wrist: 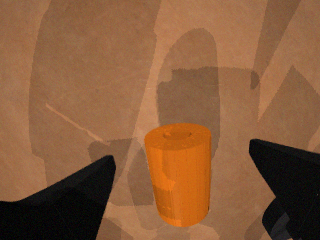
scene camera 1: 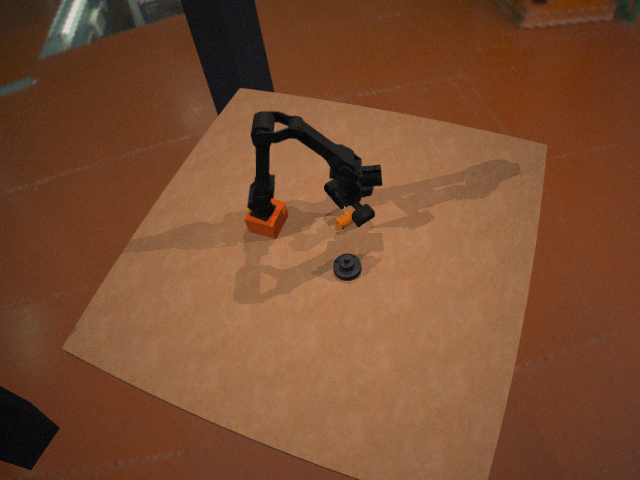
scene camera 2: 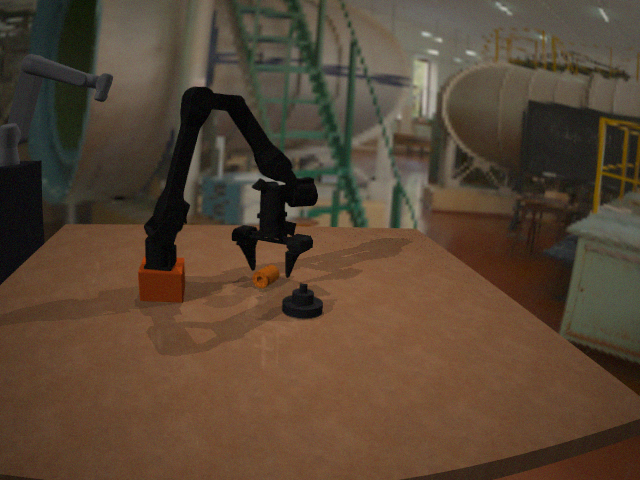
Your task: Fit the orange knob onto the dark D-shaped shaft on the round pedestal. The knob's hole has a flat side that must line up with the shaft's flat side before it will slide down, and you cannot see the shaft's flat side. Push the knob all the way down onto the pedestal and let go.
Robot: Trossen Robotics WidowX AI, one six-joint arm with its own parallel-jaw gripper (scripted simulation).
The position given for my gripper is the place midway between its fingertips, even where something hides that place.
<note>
My gripper [scene camera 2: 270, 273] is open, with nothing in its grasp. Also in view: an orange knob [wrist: 179, 155] and a dark round pedestal [scene camera 2: 302, 304].
My gripper is seen too in the wrist view [wrist: 183, 155] and in scene camera 1 [scene camera 1: 350, 217].
</note>
